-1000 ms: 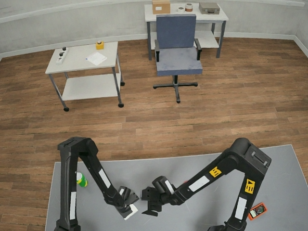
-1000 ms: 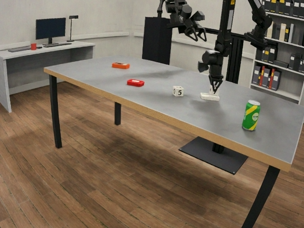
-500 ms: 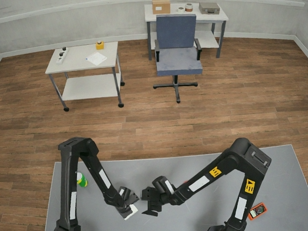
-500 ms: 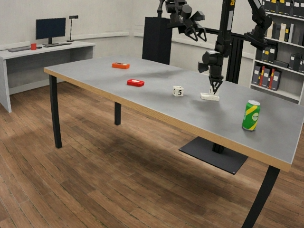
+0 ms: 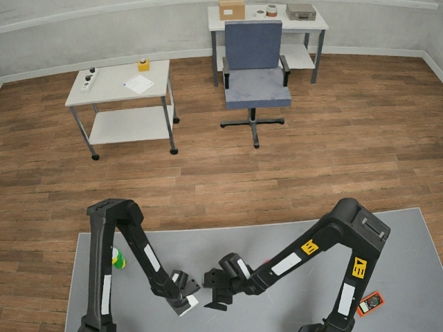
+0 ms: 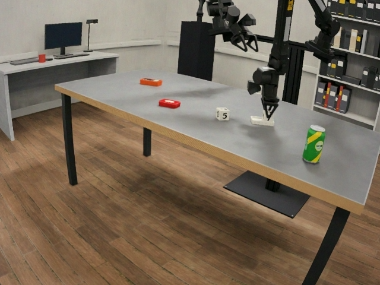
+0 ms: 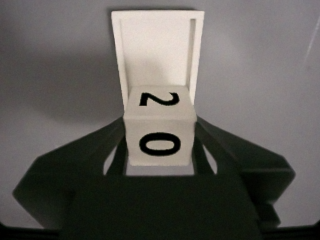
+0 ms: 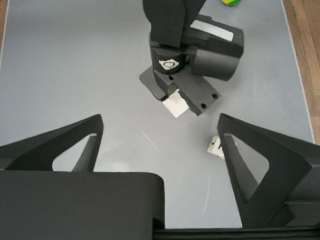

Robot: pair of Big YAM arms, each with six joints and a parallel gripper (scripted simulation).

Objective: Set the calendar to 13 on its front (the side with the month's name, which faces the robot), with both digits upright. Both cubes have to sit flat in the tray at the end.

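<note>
Now: left hand 1 cm short of the white calendar tray, 2 cm to the left of it and 3 cm above it. Round my left hand: red box (16 cm ahead, 43 cm to the right, 2 cm below).
</note>
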